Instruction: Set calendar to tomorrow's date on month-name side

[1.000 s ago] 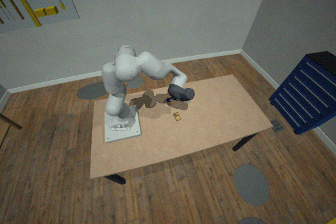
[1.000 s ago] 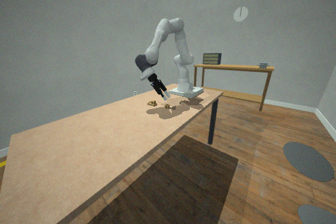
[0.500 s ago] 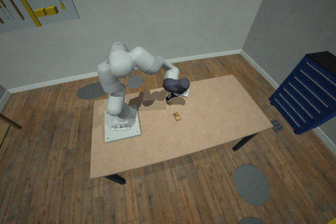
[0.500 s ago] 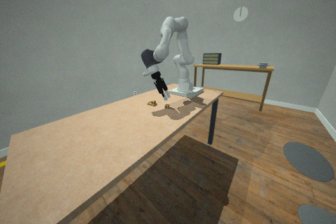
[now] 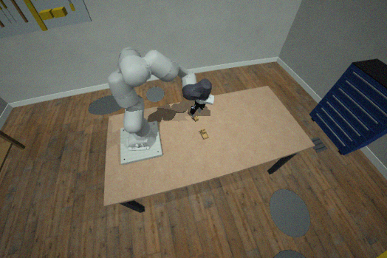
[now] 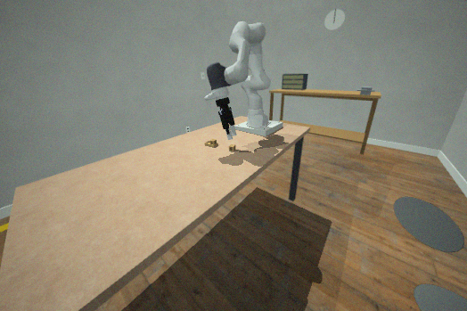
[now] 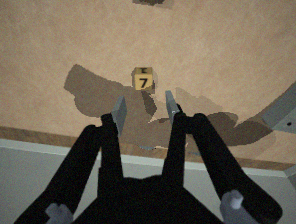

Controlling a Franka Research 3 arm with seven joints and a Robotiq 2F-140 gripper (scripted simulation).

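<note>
Now: the wooden digit cube 90 mm below my hand and 10 mm to the left of it. From my hand the other things lie so: wooden tray 150 mm to the right, 100 mm below, 30 mm ahead.
</note>
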